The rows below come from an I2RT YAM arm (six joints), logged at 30 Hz.
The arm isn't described. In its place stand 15 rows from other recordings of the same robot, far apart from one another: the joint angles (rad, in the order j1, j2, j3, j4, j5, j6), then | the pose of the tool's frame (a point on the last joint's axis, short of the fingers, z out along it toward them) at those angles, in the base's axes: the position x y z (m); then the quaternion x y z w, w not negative.
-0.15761, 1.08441, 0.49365, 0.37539, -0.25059, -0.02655 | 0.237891 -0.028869 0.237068 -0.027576 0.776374 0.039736 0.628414
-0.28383, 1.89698, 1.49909, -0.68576, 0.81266, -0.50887 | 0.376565 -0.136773 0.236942 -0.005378 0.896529 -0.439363 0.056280
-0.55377, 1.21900, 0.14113, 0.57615, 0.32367, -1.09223 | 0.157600 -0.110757 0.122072 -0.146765 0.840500 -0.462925 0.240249
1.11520, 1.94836, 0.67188, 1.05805, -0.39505, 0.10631 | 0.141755 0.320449 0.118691 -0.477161 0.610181 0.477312 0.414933
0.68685, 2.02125, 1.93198, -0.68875, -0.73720, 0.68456 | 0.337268 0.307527 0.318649 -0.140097 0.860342 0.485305 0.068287
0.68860, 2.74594, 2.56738, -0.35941, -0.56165, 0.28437 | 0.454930 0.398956 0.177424 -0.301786 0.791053 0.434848 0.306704
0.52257, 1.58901, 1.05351, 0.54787, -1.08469, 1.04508 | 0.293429 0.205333 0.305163 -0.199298 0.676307 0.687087 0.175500
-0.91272, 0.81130, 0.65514, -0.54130, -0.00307, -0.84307 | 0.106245 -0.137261 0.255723 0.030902 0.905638 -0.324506 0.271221
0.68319, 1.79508, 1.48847, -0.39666, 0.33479, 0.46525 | 0.327293 0.251319 0.284542 -0.027693 0.897016 0.098164 0.430069
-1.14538, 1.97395, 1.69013, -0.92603, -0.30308, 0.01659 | 0.180414 -0.372446 0.244310 0.511095 0.827794 0.030565 0.229358
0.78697, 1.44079, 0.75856, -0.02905, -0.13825, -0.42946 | 0.205877 0.213475 0.196040 -0.541821 0.727817 0.135694 0.397869
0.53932, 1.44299, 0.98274, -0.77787, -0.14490, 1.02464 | 0.227472 0.142134 0.217045 0.224713 0.957673 0.167021 0.066863
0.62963, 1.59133, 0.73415, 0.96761, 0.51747, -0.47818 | 0.281495 0.183294 0.243065 -0.177051 0.648664 -0.115681 0.731099
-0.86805, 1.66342, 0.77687, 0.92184, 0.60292, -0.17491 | 0.210180 -0.279382 0.228091 0.426193 0.551207 -0.521056 0.492982
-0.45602, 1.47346, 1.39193, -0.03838, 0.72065, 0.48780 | 0.298000 -0.172334 0.404048 0.526640 0.517292 -0.253903 0.624974
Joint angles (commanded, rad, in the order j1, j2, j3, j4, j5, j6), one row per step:
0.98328, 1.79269, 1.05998, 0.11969, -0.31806, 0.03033
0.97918, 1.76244, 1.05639, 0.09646, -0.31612, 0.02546
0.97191, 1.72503, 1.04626, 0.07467, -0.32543, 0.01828
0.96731, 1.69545, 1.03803, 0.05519, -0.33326, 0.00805
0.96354, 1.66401, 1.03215, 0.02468, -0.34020, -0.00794
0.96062, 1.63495, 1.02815, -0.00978, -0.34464, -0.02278
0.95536, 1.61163, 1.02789, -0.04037, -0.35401, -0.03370
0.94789, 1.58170, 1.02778, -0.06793, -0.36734, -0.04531
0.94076, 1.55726, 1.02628, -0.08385, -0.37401, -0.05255
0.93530, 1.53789, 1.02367, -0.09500, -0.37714, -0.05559
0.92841, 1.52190, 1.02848, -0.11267, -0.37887, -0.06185
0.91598, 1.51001, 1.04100, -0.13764, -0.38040, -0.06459
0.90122, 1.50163, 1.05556, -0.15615, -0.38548, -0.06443
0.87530, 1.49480, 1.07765, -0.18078, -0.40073, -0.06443
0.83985, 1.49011, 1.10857, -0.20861, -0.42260, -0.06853
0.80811, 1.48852, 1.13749, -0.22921, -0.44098, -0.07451
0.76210, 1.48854, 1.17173, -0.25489, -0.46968, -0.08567
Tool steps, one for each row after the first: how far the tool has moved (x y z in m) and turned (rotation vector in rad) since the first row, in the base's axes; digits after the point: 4 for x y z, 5 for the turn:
-0.0011, -0.0046, 0.0079, 0.00139, -0.00683, -0.00303
-0.0026, -0.0113, 0.0163, 0.00767, -0.01140, 0.00121
-0.0045, -0.0166, 0.0225, 0.00998, -0.01721, 0.00856
-0.0070, -0.0222, 0.0290, 0.00549, -0.02430, 0.01916
-0.0096, -0.0275, 0.0346, -0.00315, -0.02896, 0.02802
-0.0110, -0.0322, 0.0398, -0.00781, -0.02910, 0.03641
-0.0123, -0.0379, 0.0475, -0.00318, -0.03376, 0.04602
-0.0130, -0.0427, 0.0536, 0.00355, -0.04089, 0.04811
-0.0137, -0.0466, 0.0581, 0.00854, -0.04541, 0.04674
-0.0134, -0.0500, 0.0633, 0.01045, -0.05175, 0.04458
-0.0110, -0.0538, 0.0690, 0.00979, -0.05304, 0.03487
-0.0075, -0.0571, 0.0750, 0.01480, -0.05350, 0.02407
-0.0011, -0.0623, 0.0825, 0.02325, -0.04972, 0.01048
0.0079, -0.0690, 0.0921, 0.03596, -0.04923, -0.00508
0.0163, -0.0748, 0.1008, 0.04857, -0.05374, -0.01873
0.0278, -0.0840, 0.1104, 0.06279, -0.05841, -0.03549

